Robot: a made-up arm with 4 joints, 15 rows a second.
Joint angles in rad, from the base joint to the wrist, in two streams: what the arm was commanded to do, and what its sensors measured. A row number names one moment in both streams.
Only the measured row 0 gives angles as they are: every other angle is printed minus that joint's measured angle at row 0.
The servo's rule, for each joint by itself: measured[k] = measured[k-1] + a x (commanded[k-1-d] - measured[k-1]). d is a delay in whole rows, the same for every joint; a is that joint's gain. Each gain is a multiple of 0.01, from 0.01 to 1. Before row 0 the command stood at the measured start. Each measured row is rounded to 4 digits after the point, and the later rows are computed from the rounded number. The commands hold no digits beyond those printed.
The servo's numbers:
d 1
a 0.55 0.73 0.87 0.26
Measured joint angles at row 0:
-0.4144, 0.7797, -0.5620, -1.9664
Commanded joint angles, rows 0 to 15:
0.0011, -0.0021, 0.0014, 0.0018
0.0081, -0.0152, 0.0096, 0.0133
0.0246, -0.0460, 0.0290, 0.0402
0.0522, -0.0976, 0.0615, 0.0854
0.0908, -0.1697, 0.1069, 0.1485
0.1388, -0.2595, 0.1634, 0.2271
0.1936, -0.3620, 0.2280, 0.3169
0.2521, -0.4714, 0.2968, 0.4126
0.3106, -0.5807, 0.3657, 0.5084
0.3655, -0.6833, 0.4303, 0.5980
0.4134, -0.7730, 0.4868, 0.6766
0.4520, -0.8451, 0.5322, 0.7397
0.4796, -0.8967, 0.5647, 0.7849
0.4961, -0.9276, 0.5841, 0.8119
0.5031, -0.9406, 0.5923, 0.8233
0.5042, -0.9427, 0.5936, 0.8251
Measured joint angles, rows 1 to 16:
0.0000, 0.0000, 0.0000, 0.0000
0.0006, -0.0015, 0.0012, 0.0005
0.0047, -0.0115, 0.0085, 0.0038
0.0156, -0.0367, 0.0263, 0.0133
0.0357, -0.0812, 0.0569, 0.0320
0.0660, -0.1458, 0.1004, 0.0623
0.1060, -0.2288, 0.1552, 0.1051
0.1542, -0.3260, 0.2185, 0.1602
0.2080, -0.4321, 0.2866, 0.2258
0.2644, -0.5406, 0.3554, 0.2993
0.3200, -0.6448, 0.4206, 0.3770
0.3714, -0.7384, 0.4782, 0.4549
0.4157, -0.8163, 0.5252, 0.5289
0.4508, -0.8750, 0.5596, 0.5955
0.4757, -0.9134, 0.5809, 0.6518
0.4908, -0.9333, 0.5908, 0.6964

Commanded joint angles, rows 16 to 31:
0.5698, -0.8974, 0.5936, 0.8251
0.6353, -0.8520, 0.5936, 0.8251
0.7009, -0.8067, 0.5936, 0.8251
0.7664, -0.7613, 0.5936, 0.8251
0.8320, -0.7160, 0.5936, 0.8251
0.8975, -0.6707, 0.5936, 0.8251
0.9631, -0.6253, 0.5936, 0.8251
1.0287, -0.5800, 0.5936, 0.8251
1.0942, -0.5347, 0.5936, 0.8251
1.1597, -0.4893, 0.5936, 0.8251
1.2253, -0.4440, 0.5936, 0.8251
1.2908, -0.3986, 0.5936, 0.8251
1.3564, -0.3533, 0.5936, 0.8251
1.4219, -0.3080, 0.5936, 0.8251
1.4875, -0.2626, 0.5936, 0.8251
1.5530, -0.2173, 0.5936, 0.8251
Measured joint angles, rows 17 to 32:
0.4982, -0.9402, 0.5932, 0.7299
0.5376, -0.9090, 0.5935, 0.7547
0.5913, -0.8674, 0.5936, 0.7730
0.6516, -0.8231, 0.5936, 0.7865
0.7147, -0.7780, 0.5936, 0.7965
0.7792, -0.7327, 0.5936, 0.8039
0.8443, -0.6874, 0.5936, 0.8094
0.9096, -0.6421, 0.5936, 0.8135
0.9751, -0.5968, 0.5936, 0.8165
1.0406, -0.5515, 0.5936, 0.8187
1.1061, -0.5061, 0.5936, 0.8204
1.1717, -0.4608, 0.5936, 0.8216
1.2372, -0.4154, 0.5936, 0.8225
1.3028, -0.3701, 0.5936, 0.8232
1.3683, -0.3248, 0.5936, 0.8237
1.4339, -0.2794, 0.5936, 0.8241

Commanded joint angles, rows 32 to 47:
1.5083, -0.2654, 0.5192, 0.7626
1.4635, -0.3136, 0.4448, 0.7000
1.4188, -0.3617, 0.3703, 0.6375
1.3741, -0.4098, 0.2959, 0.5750
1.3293, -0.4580, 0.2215, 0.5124
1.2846, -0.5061, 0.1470, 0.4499
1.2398, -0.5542, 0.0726, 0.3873
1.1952, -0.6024, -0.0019, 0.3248
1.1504, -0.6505, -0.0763, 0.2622
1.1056, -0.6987, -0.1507, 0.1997
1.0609, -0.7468, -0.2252, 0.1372
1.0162, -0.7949, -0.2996, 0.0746
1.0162, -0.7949, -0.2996, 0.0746
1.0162, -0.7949, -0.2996, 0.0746
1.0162, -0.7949, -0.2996, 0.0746
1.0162, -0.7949, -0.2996, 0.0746
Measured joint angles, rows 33 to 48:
1.4994, -0.2341, 0.5936, 0.8244
1.5043, -0.2569, 0.5289, 0.8083
1.4819, -0.2983, 0.4557, 0.7801
1.4472, -0.3446, 0.3814, 0.7430
1.4070, -0.3922, 0.3070, 0.6993
1.3643, -0.4402, 0.2326, 0.6507
1.3205, -0.4883, 0.1581, 0.5985
1.2761, -0.5364, 0.0837, 0.5436
1.2316, -0.5846, 0.0092, 0.4867
1.1869, -0.6327, -0.0652, 0.4283
1.1422, -0.6809, -0.1396, 0.3689
1.0975, -0.7290, -0.2141, 0.3087
1.0528, -0.7771, -0.2885, 0.2478
1.0327, -0.7901, -0.2982, 0.2028
1.0236, -0.7936, -0.2994, 0.1695
1.0195, -0.7945, -0.2996, 0.1448

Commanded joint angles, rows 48 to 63:
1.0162, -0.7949, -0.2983, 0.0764
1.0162, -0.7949, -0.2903, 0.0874
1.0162, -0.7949, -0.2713, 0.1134
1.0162, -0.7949, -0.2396, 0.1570
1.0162, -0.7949, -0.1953, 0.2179
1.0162, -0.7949, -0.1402, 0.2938
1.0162, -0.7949, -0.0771, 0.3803
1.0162, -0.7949, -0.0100, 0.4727
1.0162, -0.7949, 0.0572, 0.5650
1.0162, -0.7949, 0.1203, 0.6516
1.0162, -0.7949, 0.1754, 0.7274
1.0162, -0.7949, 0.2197, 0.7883
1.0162, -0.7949, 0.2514, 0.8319
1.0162, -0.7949, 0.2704, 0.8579
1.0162, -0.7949, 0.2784, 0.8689
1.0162, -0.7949, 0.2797, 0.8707
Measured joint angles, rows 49 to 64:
1.0177, -0.7948, -0.2996, 0.1265
1.0169, -0.7949, -0.2985, 0.1135
1.0165, -0.7949, -0.2914, 0.1067
1.0163, -0.7949, -0.2739, 0.1084
1.0162, -0.7949, -0.2441, 0.1210
1.0162, -0.7949, -0.2016, 0.1462
1.0162, -0.7949, -0.1482, 0.1846
1.0162, -0.7949, -0.0863, 0.2355
1.0162, -0.7949, -0.0199, 0.2972
1.0162, -0.7949, 0.0472, 0.3668
1.0162, -0.7949, 0.1108, 0.4408
1.0162, -0.7949, 0.1670, 0.5153
1.0162, -0.7949, 0.2128, 0.5863
1.0162, -0.7949, 0.2464, 0.6502
1.0162, -0.7949, 0.2673, 0.7042
1.0162, -0.7949, 0.2770, 0.7470

